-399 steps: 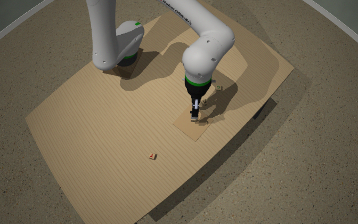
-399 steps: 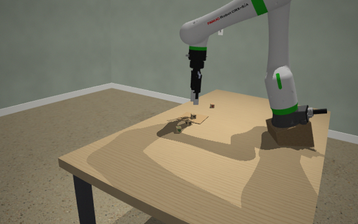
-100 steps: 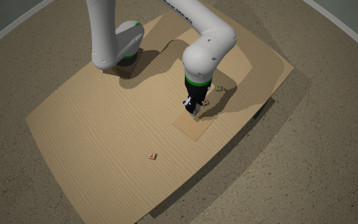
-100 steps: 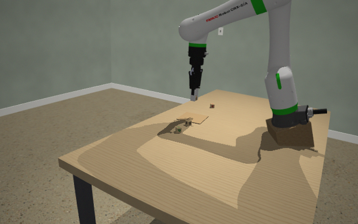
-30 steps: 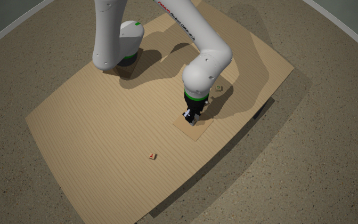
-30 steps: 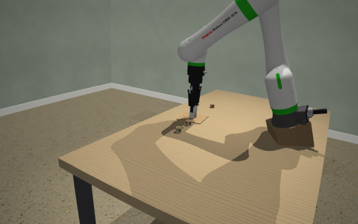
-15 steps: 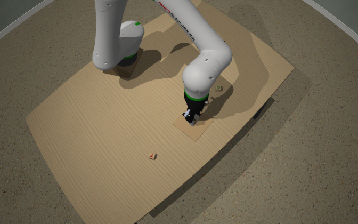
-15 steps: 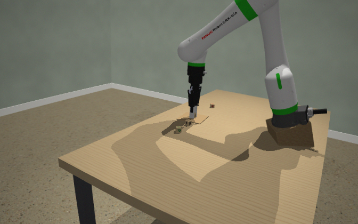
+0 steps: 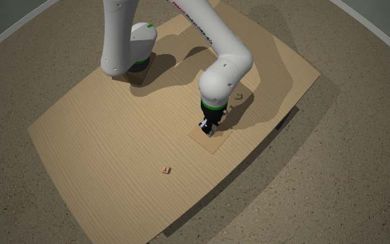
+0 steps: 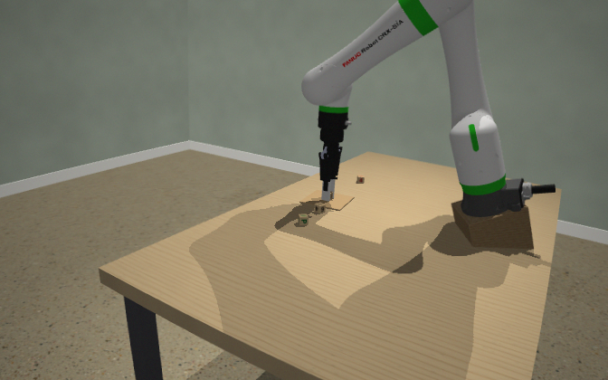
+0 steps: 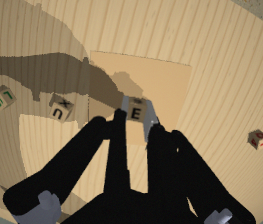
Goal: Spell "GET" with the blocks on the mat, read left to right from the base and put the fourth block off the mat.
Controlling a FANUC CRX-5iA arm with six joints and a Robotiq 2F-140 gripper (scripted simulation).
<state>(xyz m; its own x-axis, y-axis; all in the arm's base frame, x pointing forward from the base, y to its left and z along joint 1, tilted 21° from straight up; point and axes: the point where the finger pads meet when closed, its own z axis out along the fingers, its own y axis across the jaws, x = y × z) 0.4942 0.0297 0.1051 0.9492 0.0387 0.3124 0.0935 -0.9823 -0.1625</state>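
Right now the mat is 40 mm below my hand.
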